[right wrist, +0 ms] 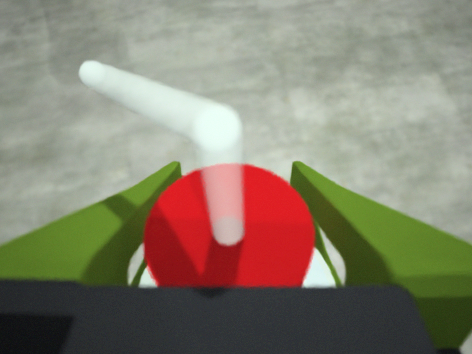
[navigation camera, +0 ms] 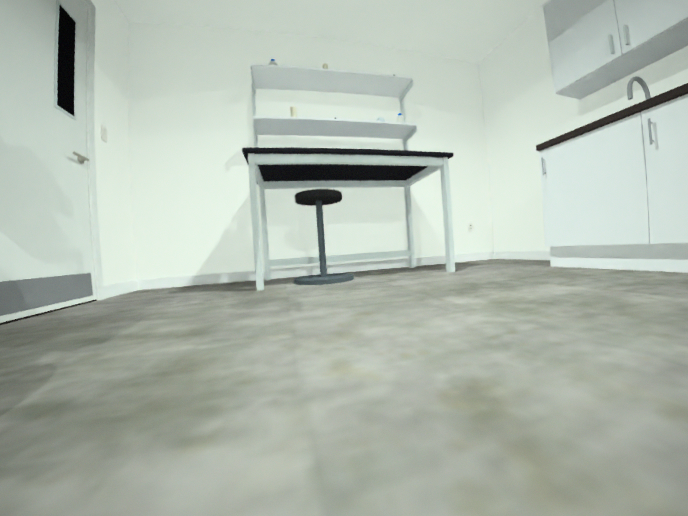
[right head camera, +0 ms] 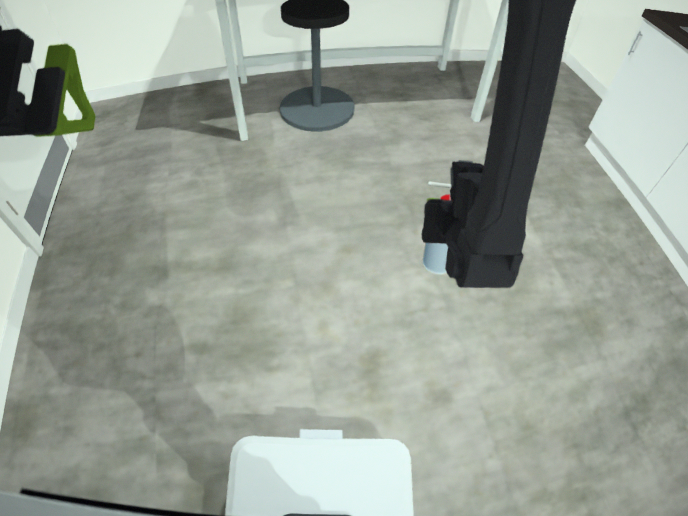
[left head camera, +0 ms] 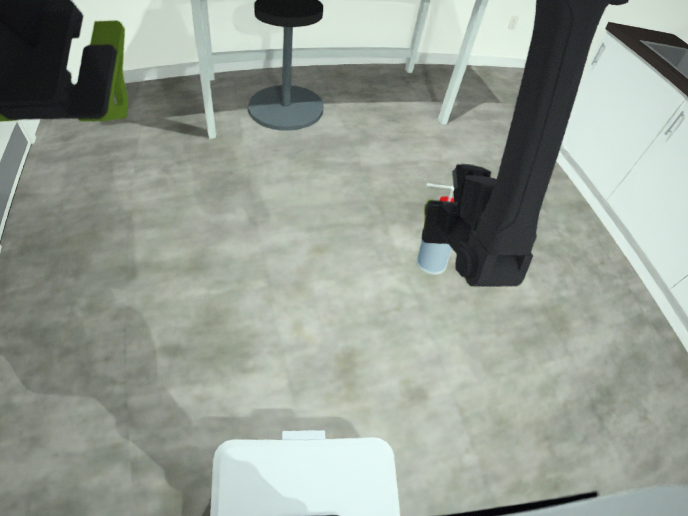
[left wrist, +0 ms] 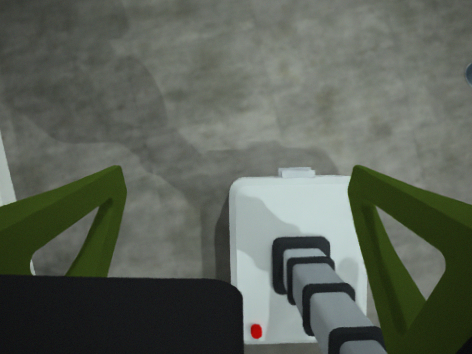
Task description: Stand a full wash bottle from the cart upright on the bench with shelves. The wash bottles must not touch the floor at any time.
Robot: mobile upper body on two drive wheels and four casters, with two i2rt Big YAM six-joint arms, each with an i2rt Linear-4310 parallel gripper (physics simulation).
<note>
In view: my left gripper (left head camera: 70, 111), my right gripper (left head camera: 436, 208), a bench with shelves (navigation camera: 271, 168), a door (navigation camera: 56, 217) and a white cabinet with dark counter (left head camera: 617, 149).
My left gripper is seen too in the right head camera view (right head camera: 47, 125) and in the left wrist view (left wrist: 237, 178). My right gripper is seen too in the right wrist view (right wrist: 236, 175) and in the right head camera view (right head camera: 441, 207). The white cabinet with dark counter is seen too in the navigation camera view (navigation camera: 607, 187) and in the right head camera view (right head camera: 632, 131).
</note>
